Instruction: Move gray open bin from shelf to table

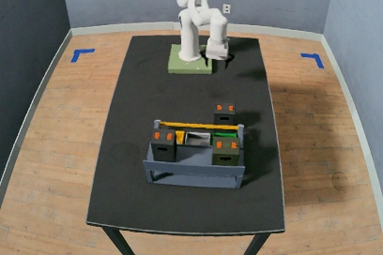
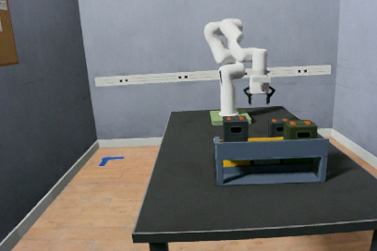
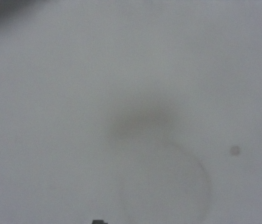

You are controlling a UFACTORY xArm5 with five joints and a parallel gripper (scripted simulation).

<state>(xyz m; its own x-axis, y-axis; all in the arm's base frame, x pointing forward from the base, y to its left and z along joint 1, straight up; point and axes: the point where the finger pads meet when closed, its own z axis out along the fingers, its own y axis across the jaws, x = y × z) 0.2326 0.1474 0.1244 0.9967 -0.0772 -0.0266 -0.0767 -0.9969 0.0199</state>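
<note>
My hand is 310 mm short of the yellow bar, 100 mm above it and 60 mm to the left of it. From my hand the other things lie so: blue-gray shelf 440 mm ahead, 90 mm below, 60 mm to the right; then green bin 410 mm ahead, 110 mm below, 50 mm to the left; then gray open bin 410 mm ahead, 110 mm below, 60 mm to the right.
</note>
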